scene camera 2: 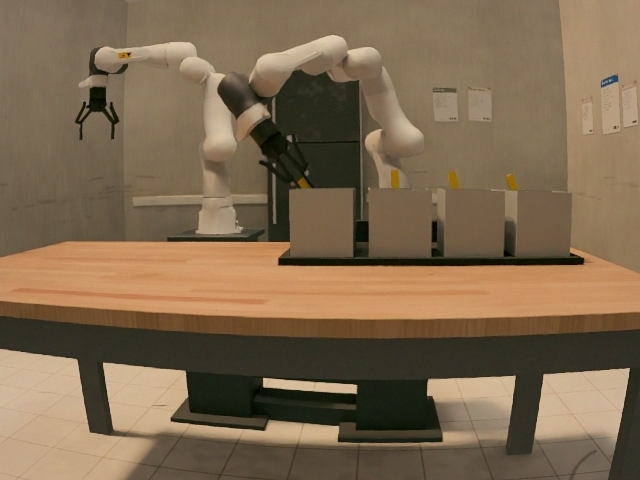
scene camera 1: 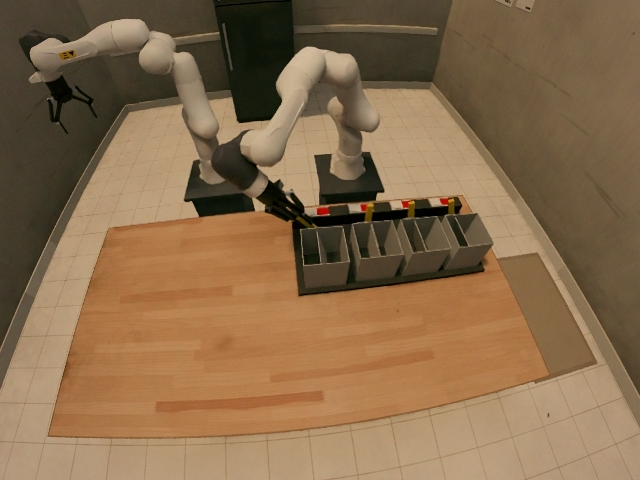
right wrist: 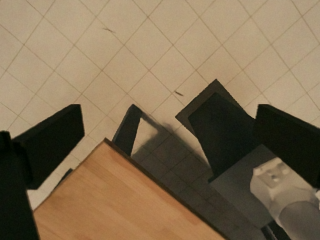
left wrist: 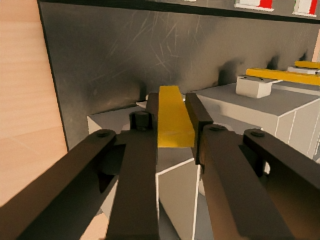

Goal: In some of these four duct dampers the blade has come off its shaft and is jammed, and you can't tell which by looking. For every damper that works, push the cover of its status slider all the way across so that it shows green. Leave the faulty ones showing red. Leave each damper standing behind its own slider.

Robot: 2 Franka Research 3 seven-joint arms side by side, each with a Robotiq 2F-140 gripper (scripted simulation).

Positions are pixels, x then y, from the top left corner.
Labels:
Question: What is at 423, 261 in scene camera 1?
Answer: A damper.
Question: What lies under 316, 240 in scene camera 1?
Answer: A damper.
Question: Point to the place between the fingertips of the left gripper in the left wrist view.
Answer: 171, 108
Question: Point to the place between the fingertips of the left gripper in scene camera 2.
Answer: At 313, 195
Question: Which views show the right gripper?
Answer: Scene camera 2, scene camera 1 and the right wrist view only.

